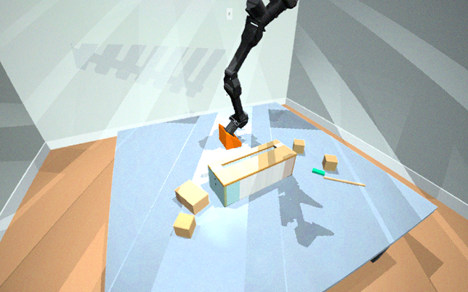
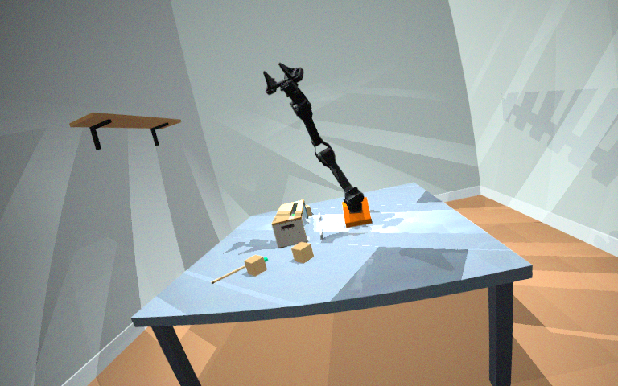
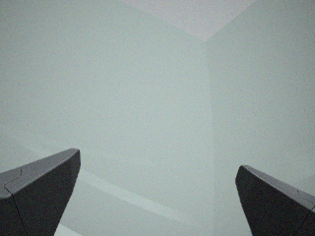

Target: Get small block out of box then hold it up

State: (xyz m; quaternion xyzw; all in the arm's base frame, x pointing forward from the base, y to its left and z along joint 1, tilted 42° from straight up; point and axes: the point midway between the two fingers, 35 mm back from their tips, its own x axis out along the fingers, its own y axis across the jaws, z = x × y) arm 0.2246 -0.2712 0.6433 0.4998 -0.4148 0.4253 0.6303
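Now: gripper tip 720 mm above the long wooden box, 240 mm to the left of it and 140 mm short of it. Also, from my gripper tip: small tan piece (750 mm below, 520 mm to the right, 220 mm ahead).
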